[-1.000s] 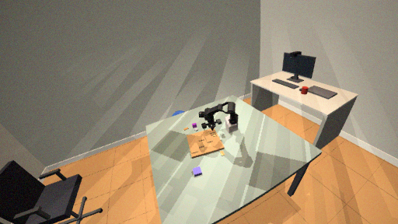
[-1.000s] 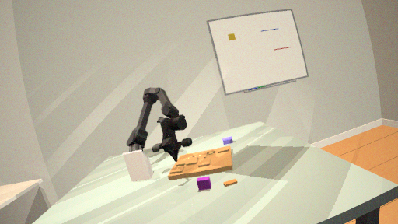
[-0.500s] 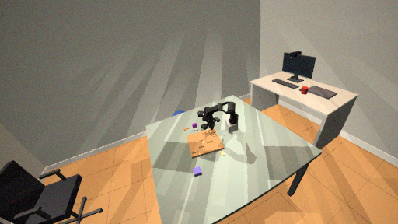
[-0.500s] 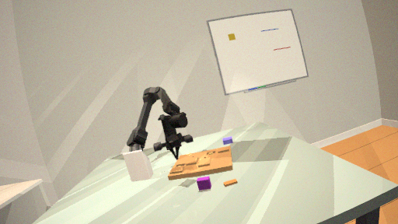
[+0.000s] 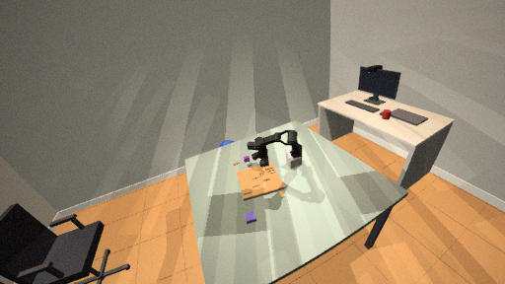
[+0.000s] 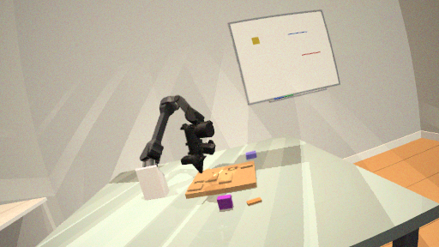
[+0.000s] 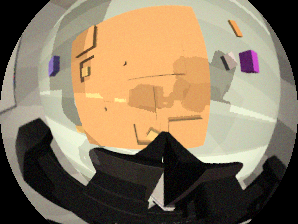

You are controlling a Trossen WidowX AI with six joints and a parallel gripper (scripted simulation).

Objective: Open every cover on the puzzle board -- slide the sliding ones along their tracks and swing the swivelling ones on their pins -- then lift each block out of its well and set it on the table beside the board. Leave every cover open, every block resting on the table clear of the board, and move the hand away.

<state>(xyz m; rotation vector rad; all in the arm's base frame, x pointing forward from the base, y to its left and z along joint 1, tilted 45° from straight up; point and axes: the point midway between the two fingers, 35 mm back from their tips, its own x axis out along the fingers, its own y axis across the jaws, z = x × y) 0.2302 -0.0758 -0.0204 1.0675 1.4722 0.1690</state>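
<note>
Now: the wooden puzzle board 90 mm ahead of my gripper tip, 30 mm to the left of it and 50 mm below it. Round my gripper tip: violet block (300 mm ahead, 290 mm to the left, 60 mm below); then small yellow piece (40 mm ahead, 250 mm to the left, 70 mm below).
</note>
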